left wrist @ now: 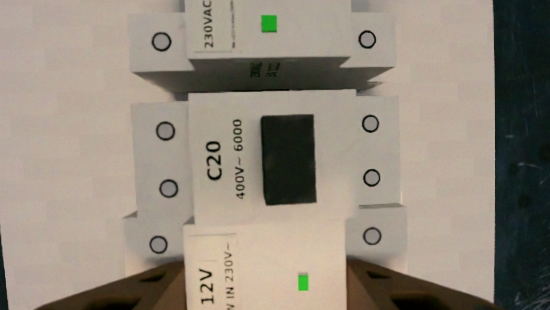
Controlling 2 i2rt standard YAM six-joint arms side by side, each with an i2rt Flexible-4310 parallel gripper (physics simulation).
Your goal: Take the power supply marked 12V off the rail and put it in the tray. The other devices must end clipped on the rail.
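Places are measured from the left arm's base along level axes (x ahead, y left, z up), in millimetres.
Pixels of known places: left gripper, fingertip midpoint: (266, 274).
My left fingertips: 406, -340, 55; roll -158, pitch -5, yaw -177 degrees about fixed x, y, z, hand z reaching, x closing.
Ahead of a thing's pixels: the offset from my left fingertips to its top centre, as dx, dy, dz. "spot": to the spot under its first point. Level surfaces: height alone.
The power supply marked 12V {-6, -1, +10} (265, 265) is at the bottom of the left wrist view, with a green square on its face; its lower part is cut off. My left gripper (266, 274) is shut on it, one brown finger against each side of its raised front. The breaker marked C20 {-5, -37, +21} (335, 160), with a black block, is right next to it. A device marked 230VAC {-3, -73, +9} (310, 30) stands beyond the breaker at the top. The rail is hidden behind the devices. The tray and my right gripper do not show.
A pale panel or board {spot: +89, -34, -50} (65, 150) lies behind the devices. A dark surface {dz -70} (522, 125) runs along the right edge of the view.
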